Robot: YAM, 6 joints.
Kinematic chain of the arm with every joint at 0, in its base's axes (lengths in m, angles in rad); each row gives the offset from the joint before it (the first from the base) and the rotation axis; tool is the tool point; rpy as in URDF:
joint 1: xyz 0 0 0.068 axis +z
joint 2: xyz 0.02 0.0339 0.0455 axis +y
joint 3: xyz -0.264 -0.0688 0 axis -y
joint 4: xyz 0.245 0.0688 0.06 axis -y
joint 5: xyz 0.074 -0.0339 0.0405 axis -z
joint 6: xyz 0.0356 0 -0.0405 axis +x
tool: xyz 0 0 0 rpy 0 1.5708 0
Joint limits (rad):
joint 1: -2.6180..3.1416
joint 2: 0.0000..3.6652
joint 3: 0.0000..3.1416
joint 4: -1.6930..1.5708
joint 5: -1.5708..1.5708
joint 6: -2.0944..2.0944
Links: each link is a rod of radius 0.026 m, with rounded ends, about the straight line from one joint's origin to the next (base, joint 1, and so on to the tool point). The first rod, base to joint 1, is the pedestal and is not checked.
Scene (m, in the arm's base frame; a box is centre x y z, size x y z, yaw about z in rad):
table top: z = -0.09
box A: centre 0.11 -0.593 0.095 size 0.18 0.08 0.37 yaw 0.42
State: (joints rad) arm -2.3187 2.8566 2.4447 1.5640 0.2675 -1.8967
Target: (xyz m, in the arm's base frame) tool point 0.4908 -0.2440 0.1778
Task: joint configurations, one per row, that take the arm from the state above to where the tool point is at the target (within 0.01 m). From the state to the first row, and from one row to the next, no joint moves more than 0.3 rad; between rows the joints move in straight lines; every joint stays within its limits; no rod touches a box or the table.
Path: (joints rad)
1: -2.0599 2.7180 2.4269 1.5654 0.2402 -1.9362
2: -1.8011 2.5795 2.4091 1.5667 0.2130 -1.9758
3: -1.5423 2.4409 2.3912 1.5681 0.1857 -2.0153
4: -1.2835 2.3024 2.3734 1.5694 0.1585 -2.0549
5: -1.0247 2.1638 2.3556 1.5708 0.1312 -2.0944
6: -0.7372 2.4184 2.1195 1.5708 0.1560 -1.9956
7: -0.4497 2.6730 1.8834 1.5708 0.1808 -1.8967

